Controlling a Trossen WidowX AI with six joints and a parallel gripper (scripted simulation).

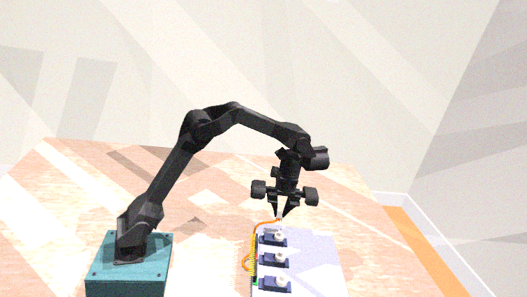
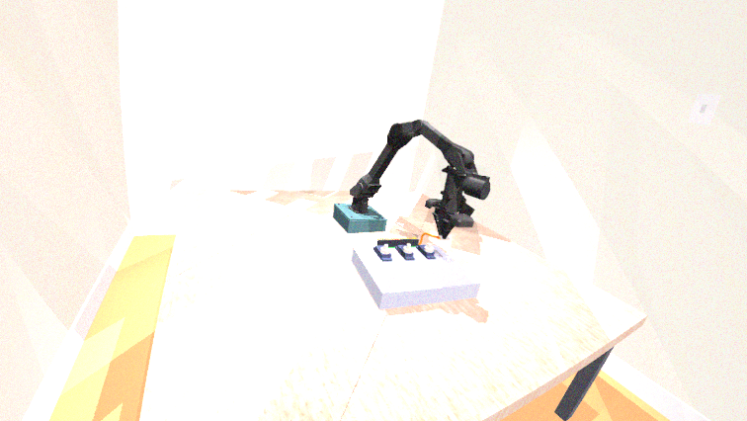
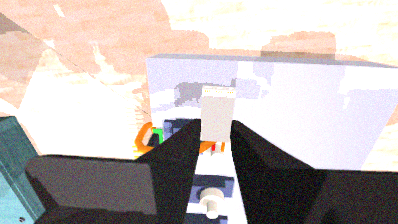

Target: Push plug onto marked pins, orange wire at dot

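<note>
The red band is 11 cm to the right of my gripper tip, 10 cm behind it and 3 cm below it. Also, from my gripper tip: white dot (11 cm to the right, 10 cm behind, 3 cm below); then printed holder (14 cm to the right, 8 cm below, 6 cm ahead).
</note>
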